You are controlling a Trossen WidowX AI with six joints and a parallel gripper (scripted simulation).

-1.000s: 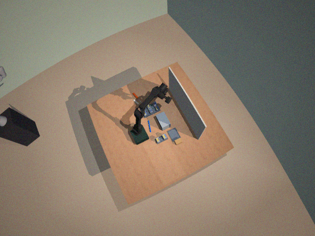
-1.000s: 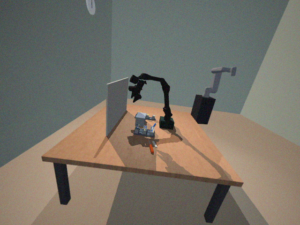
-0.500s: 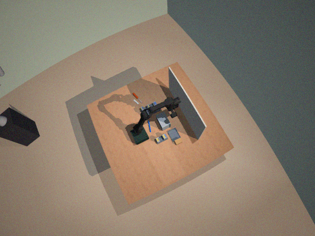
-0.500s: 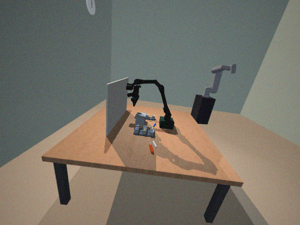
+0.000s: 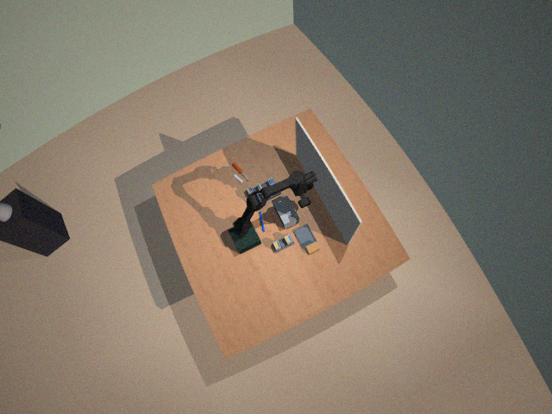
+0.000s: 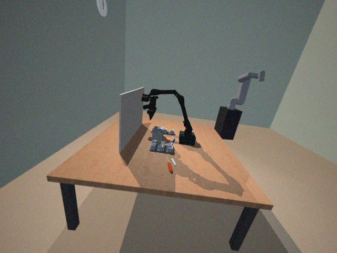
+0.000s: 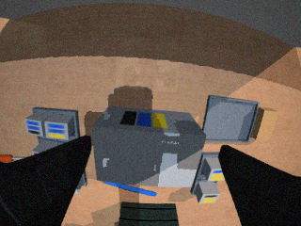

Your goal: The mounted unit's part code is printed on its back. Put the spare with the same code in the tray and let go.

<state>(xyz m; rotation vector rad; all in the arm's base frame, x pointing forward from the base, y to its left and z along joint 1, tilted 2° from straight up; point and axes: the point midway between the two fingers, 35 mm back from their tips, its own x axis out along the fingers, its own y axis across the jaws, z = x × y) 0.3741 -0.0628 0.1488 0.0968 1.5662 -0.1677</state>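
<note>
Now: gripper tip 27 cm to the right of the grey spare, 18 cm past it and 16 cm above it. Also, from my gripper tip: grey tray (20 cm below, 17 cm to the right, 7 cm behind); then tall grey panel (17 cm ahead, 3 cm to the right, 2 cm above); then grey mounted unit (15 cm below, 8 cm behind, 2 cm to the left).
</note>
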